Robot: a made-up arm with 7 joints. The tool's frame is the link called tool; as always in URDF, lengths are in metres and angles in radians. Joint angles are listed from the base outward.
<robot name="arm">
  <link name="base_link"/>
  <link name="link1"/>
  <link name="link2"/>
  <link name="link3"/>
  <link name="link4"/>
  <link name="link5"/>
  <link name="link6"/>
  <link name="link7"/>
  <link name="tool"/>
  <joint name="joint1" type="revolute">
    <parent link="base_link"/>
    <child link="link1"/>
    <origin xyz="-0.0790 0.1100 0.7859" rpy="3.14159 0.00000 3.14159"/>
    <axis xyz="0 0 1"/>
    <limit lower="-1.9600" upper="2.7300"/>
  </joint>
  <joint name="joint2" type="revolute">
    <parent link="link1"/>
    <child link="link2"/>
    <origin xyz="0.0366 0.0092 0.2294" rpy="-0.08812 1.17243 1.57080"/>
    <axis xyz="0 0 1"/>
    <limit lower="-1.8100" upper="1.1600"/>
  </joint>
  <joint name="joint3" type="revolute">
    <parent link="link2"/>
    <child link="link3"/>
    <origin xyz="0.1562 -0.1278 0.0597" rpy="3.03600 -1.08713 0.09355"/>
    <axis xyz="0 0 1"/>
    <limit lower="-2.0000" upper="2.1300"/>
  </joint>
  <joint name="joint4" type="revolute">
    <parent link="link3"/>
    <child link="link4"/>
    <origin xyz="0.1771 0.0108 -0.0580" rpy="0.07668 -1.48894 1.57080"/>
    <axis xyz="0 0 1"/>
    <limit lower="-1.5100" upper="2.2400"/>
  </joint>
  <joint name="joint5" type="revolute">
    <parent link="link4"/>
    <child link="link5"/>
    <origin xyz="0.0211 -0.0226 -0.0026" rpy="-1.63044 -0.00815 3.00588"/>
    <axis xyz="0 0 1"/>
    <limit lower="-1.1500" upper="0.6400"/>
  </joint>
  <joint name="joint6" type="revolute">
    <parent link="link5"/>
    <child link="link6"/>
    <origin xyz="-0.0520 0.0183 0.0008" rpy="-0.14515 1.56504 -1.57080"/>
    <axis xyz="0 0 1"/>
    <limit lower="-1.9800" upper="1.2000"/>
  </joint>
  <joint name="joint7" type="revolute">
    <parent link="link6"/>
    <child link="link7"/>
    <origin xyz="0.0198 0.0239 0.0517" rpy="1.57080 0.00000 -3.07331"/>
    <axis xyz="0 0 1"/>
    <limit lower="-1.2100" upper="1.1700"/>
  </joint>
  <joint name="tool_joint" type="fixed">
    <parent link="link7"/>
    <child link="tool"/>
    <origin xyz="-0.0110 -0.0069 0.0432" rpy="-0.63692 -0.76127 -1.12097"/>
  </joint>
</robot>
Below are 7 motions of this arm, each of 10 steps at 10 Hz.
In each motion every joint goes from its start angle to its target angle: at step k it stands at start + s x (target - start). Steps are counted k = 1, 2, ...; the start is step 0. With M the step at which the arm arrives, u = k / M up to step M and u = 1 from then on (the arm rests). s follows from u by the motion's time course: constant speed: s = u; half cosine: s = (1 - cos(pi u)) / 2; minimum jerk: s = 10 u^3 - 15 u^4 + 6 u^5.
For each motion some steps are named. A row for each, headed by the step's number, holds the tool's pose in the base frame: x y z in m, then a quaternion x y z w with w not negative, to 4 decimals.
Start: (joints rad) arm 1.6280 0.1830 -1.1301 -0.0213 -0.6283 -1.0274 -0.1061
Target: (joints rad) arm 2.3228 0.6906 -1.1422 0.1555 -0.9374 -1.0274 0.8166
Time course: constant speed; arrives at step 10
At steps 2, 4, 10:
2: 0.0965 0.0555 0.6955 -0.6972 -0.1717 0.6261 0.3042
4: 0.0809 0.0171 0.6878 -0.6489 -0.0633 0.6567 0.3792
10: -0.0067 -0.0653 0.6559 -0.3916 0.1715 0.6854 0.5895

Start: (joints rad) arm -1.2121 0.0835 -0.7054 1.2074 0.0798 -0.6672 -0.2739
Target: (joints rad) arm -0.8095 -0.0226 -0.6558 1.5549 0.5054 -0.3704 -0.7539
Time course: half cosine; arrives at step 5
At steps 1, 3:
1: -0.2903 0.1641 0.6083 -0.1970 0.7554 0.5984 0.1806
3: -0.2876 0.2269 0.6030 -0.2349 0.5830 0.7677 0.1245

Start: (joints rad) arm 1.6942 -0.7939 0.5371 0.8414 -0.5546 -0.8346 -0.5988
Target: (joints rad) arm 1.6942 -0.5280 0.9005 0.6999 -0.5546 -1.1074 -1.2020
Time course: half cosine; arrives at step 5
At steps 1, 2, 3, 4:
1: 0.1273 0.3425 0.4840 -0.0583 0.7295 -0.3223 0.6004
2: 0.1252 0.3495 0.4990 -0.1095 0.7857 -0.3161 0.5203
3: 0.1231 0.3572 0.5193 -0.1743 0.8412 -0.2975 0.4165
4: 0.1215 0.3624 0.5367 -0.2267 0.8739 -0.2755 0.3301

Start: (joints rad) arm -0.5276 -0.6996 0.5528 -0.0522 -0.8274 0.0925 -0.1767
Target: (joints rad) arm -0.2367 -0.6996 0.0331 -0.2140 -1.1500 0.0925 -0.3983
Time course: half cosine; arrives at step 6
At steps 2, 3, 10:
2: -0.4521 0.2186 0.4973 -0.5731 0.1770 0.4711 0.6468
3: -0.4341 0.2606 0.5139 -0.5501 0.1787 0.4036 0.7089
10: -0.3814 0.3310 0.5481 -0.5104 0.1919 0.2376 0.8039

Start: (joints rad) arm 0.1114 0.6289 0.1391 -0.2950 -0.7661 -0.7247 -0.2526
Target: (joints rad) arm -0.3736 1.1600 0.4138 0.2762 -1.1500 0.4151 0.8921
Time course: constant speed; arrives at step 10
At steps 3, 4, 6, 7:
3: -0.0632 0.4067 0.7161 0.0267 0.8596 0.0251 0.5096
4: -0.0685 0.4119 0.7106 0.1065 0.8445 0.0929 0.5166
6: -0.0793 0.4259 0.7045 0.2745 0.8033 0.2103 0.4849
7: -0.0848 0.4339 0.7042 0.3587 0.7774 0.2572 0.4482

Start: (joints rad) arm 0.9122 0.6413 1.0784 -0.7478 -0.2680 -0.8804 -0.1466
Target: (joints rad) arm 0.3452 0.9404 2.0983 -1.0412 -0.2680 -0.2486 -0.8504
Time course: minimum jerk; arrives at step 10
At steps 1, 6, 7, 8, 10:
1: 0.0612 0.3847 0.8154 -0.2076 0.8761 -0.3074 0.3080
6: -0.1053 0.3464 0.8314 -0.6348 0.6862 0.0753 0.3471
7: -0.1342 0.3213 0.8295 -0.7170 0.5918 0.1447 0.3386
8: -0.1509 0.3020 0.8268 -0.7662 0.5186 0.1860 0.3307
10: -0.1590 0.2907 0.8247 -0.7906 0.4755 0.2065 0.3259

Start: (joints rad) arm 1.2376 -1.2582 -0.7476 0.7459 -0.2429 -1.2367 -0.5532
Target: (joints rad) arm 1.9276 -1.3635 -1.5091 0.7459 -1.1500 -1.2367 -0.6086
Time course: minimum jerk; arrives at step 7
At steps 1, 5, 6, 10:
1: -0.0201 0.3392 0.5066 0.2757 0.4856 -0.4477 0.6984
5: 0.0803 0.2616 0.4993 0.5619 -0.1641 -0.6406 0.4969
6: 0.0909 0.2435 0.5008 0.5656 -0.2639 -0.6477 0.4370
10: 0.0927 0.2398 0.5012 0.5652 -0.2828 -0.6481 0.4249

